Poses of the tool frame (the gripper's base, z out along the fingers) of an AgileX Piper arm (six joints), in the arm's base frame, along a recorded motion.
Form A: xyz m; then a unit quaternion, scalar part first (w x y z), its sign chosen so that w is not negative.
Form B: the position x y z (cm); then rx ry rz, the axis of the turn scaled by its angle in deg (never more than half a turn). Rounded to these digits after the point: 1 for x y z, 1 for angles.
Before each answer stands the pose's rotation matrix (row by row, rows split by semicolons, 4 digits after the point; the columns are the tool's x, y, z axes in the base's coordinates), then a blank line. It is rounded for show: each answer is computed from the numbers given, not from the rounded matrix.
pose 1, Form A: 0.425 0.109 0.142 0.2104 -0.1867 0.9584 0.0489
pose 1, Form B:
-0.8418 -0.3784 0.3850; -0.3373 0.9255 0.1723; -0.4215 0.0152 -0.9067

42.5 10.9 14.2 -29.7 152.6 7.8
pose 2, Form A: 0.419 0.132 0.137 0.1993 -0.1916 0.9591 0.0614
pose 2, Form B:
-0.8471 -0.3920 0.3587; -0.3430 0.9190 0.1941; -0.4058 0.0414 -0.9130

41.9 13.2 13.7 -30.7 153.7 9.8
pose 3, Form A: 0.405 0.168 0.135 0.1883 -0.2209 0.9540 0.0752
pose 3, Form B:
-0.8315 -0.4498 0.3260; -0.3931 0.8911 0.2267; -0.3925 0.0603 -0.9178

40.5 16.8 13.5 -35.6 153.8 12.1
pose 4, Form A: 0.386 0.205 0.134 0.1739 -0.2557 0.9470 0.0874
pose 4, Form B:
-0.8088 -0.5147 0.2846; -0.4539 0.8540 0.2544; -0.3740 0.0766 -0.9242

38.6 20.5 13.4 -41.5 153.8 14.2
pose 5, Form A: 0.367 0.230 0.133 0.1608 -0.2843 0.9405 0.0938
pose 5, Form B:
-0.7866 -0.5649 0.2491; -0.5046 0.8208 0.2679; -0.3558 0.0850 -0.9307

36.7 23.0 13.3 -46.5 153.9 15.3
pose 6, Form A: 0.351 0.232 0.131 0.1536 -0.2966 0.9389 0.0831
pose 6, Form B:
-0.7769 -0.5825 0.2391; -0.5314 0.8102 0.2472; -0.3377 0.0649 -0.9390

35.1 23.2 13.1 -48.7 154.2 13.7
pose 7, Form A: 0.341 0.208 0.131 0.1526 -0.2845 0.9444 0.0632
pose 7, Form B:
-0.7916 -0.5566 0.2522; -0.5180 0.8302 0.2062; -0.3242 0.0325 -0.9454

34.1 20.8 13.1 -46.8 155.2 10.4
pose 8, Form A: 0.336 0.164 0.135 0.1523 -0.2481 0.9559 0.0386
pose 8, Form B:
-0.8305 -0.4861 0.2720; -0.4626 0.8739 0.1494; -0.3103 -0.0018 -0.9506

33.6 16.4 13.5 -40.8 157.1 6.3
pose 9, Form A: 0.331 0.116 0.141 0.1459 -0.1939 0.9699 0.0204
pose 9, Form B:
-0.8822 -0.3821 0.2751; -0.3702 0.9240 0.0962; -0.2909 -0.0170 -0.9566

33.1 11.6 14.1 -32.0 160.0 3.4
